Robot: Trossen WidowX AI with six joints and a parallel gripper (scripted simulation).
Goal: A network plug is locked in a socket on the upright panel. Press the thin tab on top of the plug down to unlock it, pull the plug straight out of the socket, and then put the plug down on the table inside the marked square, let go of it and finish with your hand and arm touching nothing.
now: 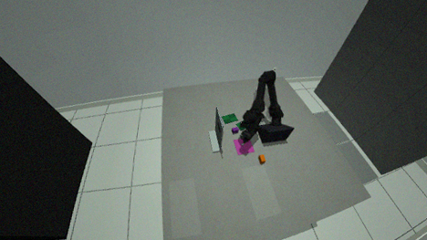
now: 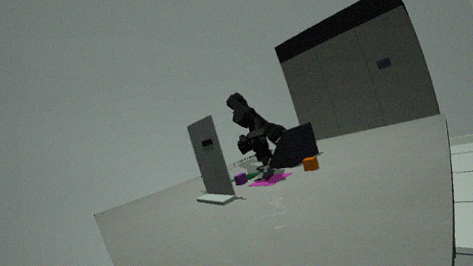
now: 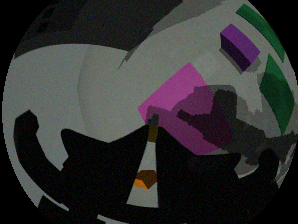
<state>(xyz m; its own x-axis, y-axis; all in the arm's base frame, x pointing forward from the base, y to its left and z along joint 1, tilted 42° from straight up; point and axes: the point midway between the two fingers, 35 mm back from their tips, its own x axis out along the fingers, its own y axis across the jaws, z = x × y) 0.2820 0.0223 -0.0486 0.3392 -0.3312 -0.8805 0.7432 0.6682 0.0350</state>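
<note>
My gripper tip is now 10 mm past the magenta square and 50 mm above it. Round my gripper tip: network plug: right at my gripper tip; then grey panel: 160 mm ahead, 90 mm to the right, 70 mm above.
</note>
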